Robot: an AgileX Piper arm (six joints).
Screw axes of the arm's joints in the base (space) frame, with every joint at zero. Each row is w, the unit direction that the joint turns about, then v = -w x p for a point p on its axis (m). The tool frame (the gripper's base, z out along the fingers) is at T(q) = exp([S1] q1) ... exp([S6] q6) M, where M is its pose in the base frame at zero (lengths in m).
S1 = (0, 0, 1, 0.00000, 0.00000, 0.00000)
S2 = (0, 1, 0, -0.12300, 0.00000, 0.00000)
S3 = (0, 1, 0, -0.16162, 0.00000, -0.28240)
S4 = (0.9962, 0, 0.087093, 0.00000, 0.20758, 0.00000)
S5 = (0, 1, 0, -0.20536, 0.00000, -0.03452)
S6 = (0.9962, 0, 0.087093, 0.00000, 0.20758, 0.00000)
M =
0.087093 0 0.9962 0.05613
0 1 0 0.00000
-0.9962 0 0.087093 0.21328
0 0 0 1
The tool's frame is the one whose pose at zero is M.
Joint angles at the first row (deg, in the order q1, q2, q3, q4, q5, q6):
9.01, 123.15, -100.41, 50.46, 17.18, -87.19
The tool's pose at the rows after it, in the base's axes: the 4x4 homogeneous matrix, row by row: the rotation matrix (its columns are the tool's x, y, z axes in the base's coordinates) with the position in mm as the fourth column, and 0 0 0 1 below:
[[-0.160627 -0.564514 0.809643 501.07], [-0.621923 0.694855 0.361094 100.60], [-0.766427 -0.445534 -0.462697 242.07], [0 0 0 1]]
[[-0.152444 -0.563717 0.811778 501.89], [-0.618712 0.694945 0.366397 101.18], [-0.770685 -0.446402 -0.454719 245.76], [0 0 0 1]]
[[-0.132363 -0.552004 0.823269 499.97], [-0.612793 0.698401 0.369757 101.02], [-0.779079 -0.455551 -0.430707 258.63], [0 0 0 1]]
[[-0.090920 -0.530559 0.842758 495.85], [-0.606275 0.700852 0.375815 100.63], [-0.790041 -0.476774 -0.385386 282.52], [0 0 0 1]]
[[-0.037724 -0.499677 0.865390 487.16], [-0.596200 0.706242 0.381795 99.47], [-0.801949 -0.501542 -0.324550 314.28], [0 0 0 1]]
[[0.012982 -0.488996 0.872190 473.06], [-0.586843 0.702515 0.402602 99.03], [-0.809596 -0.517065 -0.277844 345.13], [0 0 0 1]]
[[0.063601 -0.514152 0.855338 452.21], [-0.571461 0.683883 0.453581 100.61], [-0.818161 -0.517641 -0.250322 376.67], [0 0 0 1]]
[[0.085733 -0.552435 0.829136 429.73], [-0.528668 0.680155 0.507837 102.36], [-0.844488 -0.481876 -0.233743 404.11], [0 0 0 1]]
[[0.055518 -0.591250 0.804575 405.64], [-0.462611 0.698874 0.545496 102.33], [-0.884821 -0.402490 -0.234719 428.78], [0 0 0 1]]
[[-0.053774 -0.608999 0.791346 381.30], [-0.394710 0.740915 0.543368 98.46], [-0.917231 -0.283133 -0.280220 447.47], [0 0 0 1]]
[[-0.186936 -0.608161 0.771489 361.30], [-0.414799 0.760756 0.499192 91.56], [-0.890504 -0.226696 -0.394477 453.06], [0 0 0 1]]
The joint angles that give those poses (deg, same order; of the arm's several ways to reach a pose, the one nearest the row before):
9.01, 123.19, -100.78, 51.12, 17.18, -87.08
9.01, 123.19, -101.47, 51.26, 17.52, -87.09
9.01, 122.04, -101.95, 51.35, 17.61, -86.98
9.01, 119.98, -102.96, 51.35, 17.84, -86.99
9.01, 116.89, -103.79, 51.47, 17.99, -86.99
9.01, 113.24, -103.96, 51.47, 19.50, -86.86
9.01, 108.97, -103.96, 51.47, 23.67, -86.22
9.01, 104.94, -103.96, 51.47, 28.38, -83.09
9.01, 100.93, -104.05, 49.17, 33.06, -74.87
9.01, 96.99, -104.16, 42.11, 38.00, -60.22
9.01, 94.06, -104.28, 31.77, 44.99, -47.85

